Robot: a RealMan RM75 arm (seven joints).
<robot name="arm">
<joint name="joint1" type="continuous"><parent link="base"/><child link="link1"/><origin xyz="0 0 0.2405" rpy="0 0 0"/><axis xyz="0 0 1"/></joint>
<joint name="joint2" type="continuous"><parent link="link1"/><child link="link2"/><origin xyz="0 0 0" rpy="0 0 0"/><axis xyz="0 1 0"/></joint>
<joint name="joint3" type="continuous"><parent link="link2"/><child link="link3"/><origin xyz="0 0 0.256" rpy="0 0 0"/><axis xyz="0 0 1"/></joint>
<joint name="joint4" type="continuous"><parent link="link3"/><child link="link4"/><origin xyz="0 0 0" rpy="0 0 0"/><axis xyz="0 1 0"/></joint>
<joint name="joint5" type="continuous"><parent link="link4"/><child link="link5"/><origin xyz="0 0 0.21" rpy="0 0 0"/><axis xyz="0 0 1"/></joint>
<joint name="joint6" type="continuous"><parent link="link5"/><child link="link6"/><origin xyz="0 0 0" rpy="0 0 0"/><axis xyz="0 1 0"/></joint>
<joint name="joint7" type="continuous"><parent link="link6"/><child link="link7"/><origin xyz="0 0 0.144" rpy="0 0 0"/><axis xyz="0 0 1"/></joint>
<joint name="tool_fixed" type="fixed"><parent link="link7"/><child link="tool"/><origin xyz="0 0 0" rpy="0 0 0"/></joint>
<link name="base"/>
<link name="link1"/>
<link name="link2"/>
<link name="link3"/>
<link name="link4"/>
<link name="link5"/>
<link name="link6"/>
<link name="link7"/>
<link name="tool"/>
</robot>
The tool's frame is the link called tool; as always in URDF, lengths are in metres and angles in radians. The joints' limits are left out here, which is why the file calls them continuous.
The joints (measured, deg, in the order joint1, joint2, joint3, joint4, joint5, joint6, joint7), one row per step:
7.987, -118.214, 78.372, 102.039, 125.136, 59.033, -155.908
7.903, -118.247, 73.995, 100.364, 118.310, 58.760, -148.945
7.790, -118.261, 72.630, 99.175, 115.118, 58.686, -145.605
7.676, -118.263, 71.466, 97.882, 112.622, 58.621, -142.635
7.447, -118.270, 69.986, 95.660, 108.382, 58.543, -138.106
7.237, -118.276, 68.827, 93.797, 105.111, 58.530, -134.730
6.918, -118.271, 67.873, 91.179, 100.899, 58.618, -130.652
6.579, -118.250, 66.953, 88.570, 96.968, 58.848, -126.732
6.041, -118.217, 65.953, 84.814, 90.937, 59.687, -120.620
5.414, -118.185, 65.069, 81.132, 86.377, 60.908, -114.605
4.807, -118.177, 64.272, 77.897, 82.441, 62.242, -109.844
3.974, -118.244, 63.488, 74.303, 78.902, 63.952, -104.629
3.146, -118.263, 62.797, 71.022, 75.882, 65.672, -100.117
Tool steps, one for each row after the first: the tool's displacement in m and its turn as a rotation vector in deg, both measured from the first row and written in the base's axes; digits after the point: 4 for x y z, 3 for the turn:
-0.0037, 0.0020, 0.0157, 2.924, -1.318, -3.232
-0.0051, 0.0026, 0.0194, 3.753, -2.021, -4.863
-0.0079, 0.0030, 0.0222, 4.449, -2.374, -6.045
-0.0113, 0.0037, 0.0251, 5.501, -3.419, -7.945
-0.0145, 0.0042, 0.0274, 6.483, -4.333, -9.221
-0.0180, 0.0048, 0.0278, 7.425, -5.871, -10.770
-0.0218, 0.0052, 0.0282, 8.440, -7.244, -12.169
-0.0251, 0.0055, 0.0280, 9.859, -9.274, -14.859
-0.0296, 0.0051, 0.0263, 10.835, -10.113, -17.389
-0.0330, 0.0047, 0.0252, 11.912, -11.219, -19.423
-0.0364, 0.0044, 0.0223, 12.821, -11.948, -21.743
-0.0392, 0.0041, 0.0197, 13.730, -12.609, -23.834

